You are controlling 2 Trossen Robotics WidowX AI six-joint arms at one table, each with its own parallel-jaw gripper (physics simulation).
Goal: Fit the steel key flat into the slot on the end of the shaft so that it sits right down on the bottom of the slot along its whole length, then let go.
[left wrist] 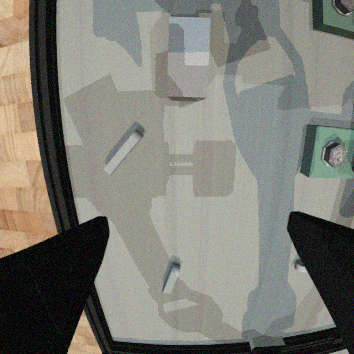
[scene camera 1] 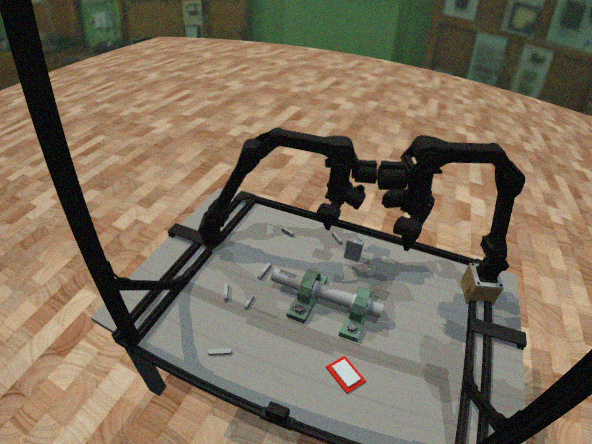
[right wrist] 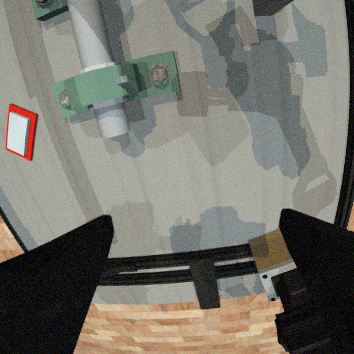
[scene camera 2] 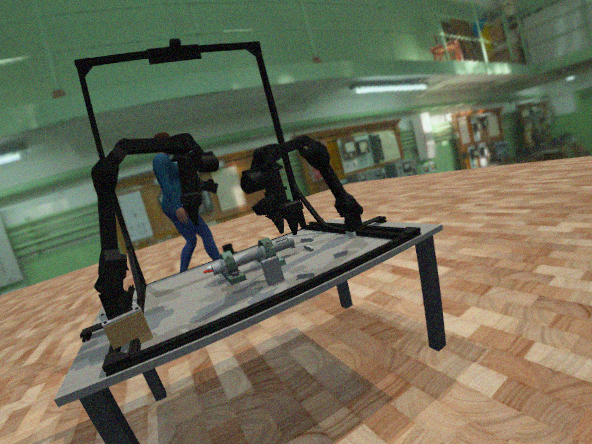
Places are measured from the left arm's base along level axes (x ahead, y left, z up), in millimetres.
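Pixels of known places: left gripper, fingertip midpoint: point(left wrist: 199, 224) point(scene camera 2: 288, 234); right gripper, fingertip midpoint: point(scene camera 1: 410, 241) point(right wrist: 196, 221) point(scene camera 2: 196, 223); left arm's base, link origin: point(scene camera 1: 211, 241) point(scene camera 2: 355, 229); right arm's base, link origin: point(scene camera 1: 486, 274) point(right wrist: 290, 280) point(scene camera 2: 119, 312).
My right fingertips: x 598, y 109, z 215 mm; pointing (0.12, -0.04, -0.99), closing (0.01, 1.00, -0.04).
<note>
For each thing: its middle in the pictures, then the offset to it from my right fingertips.
- grey shaft, body centre: point(right wrist: 84, 6) point(scene camera 1: 326, 292) point(scene camera 2: 254, 255) dx -166, dy -121, dz -184 mm
- shorter key, body centre: point(scene camera 1: 249, 302) dx -348, dy -240, dz -228 mm
- grey block, body centre: point(left wrist: 186, 67) point(scene camera 2: 272, 270) point(scene camera 1: 353, 249) dx -177, dy +102, dz -196 mm
- red-edged white tile, body centre: point(right wrist: 18, 132) point(scene camera 1: 345, 373) dx -10, dy -303, dz -227 mm
The grey shaft point(scene camera 1: 336, 295) point(scene camera 2: 247, 257) point(right wrist: 90, 40) lies in two green brackets. Its slot point(scene camera 1: 287, 274) is at the left end in scene camera 1; the slot's inside is too small to read. Several steel keys lie loose, among them one key point(scene camera 1: 265, 271) beside the slotted end, another key point(scene camera 1: 227, 292), and a shorter key point(scene camera 1: 249, 302). A key point(left wrist: 125, 148) and a smaller one point(left wrist: 171, 276) show in the left wrist view. My left gripper point(scene camera 1: 328, 225) point(scene camera 2: 288, 233) point(left wrist: 199, 224) is open and empty above the table. My right gripper point(scene camera 1: 407, 246) point(right wrist: 196, 221) is open and empty, also raised.
A grey block point(scene camera 1: 354, 250) point(scene camera 2: 273, 270) stands behind the shaft in scene camera 1. A red-edged white tile point(scene camera 1: 345, 372) point(right wrist: 18, 132) lies in front. A key point(scene camera 1: 219, 352) lies front left. A wooden block point(scene camera 1: 470, 285) point(scene camera 2: 127, 327) is at the right arm's base. Black rails edge the table.
</note>
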